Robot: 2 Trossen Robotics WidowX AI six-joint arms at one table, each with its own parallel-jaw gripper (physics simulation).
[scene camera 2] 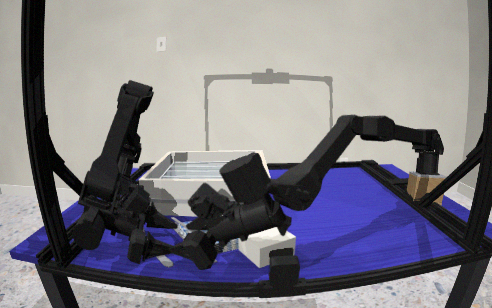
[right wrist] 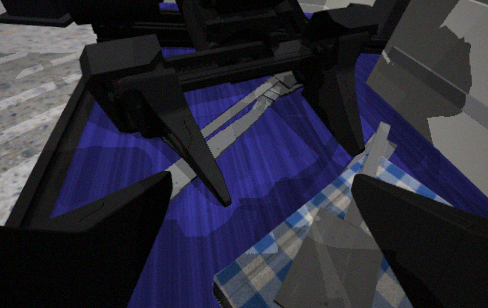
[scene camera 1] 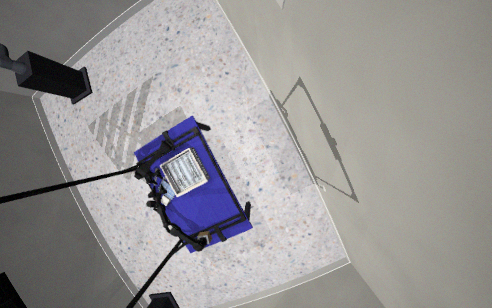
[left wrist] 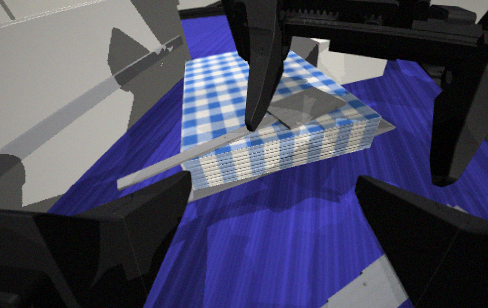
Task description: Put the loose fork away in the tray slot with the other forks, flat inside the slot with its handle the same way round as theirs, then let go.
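Observation:
A grey metal utensil (right wrist: 227,140) lies on the blue table, crossing behind one finger of my left gripper; I cannot tell if it is the loose fork. A pale flat end (left wrist: 370,285) shows in the left wrist view. My left gripper (left wrist: 273,181) (right wrist: 299,177) (scene camera 2: 171,236) is open and empty, low beside the napkins. My right gripper (right wrist: 263,181) (left wrist: 334,152) (scene camera 2: 179,237) is open and empty, facing it over the napkin stack. The white tray (scene camera 1: 194,186) (scene camera 2: 182,192) (left wrist: 60,55) (right wrist: 465,140) has several lengthwise slots holding silvery cutlery; its forks are too small to tell apart.
A blue checked napkin stack (left wrist: 215,90) (right wrist: 280,255) carries a flat-bladed grey utensil (left wrist: 315,102). Another grey edge sticks out beneath the stack. A white box (scene camera 2: 267,247) stands beside the arms. A brown box (scene camera 2: 425,185) is at the right by the black frame.

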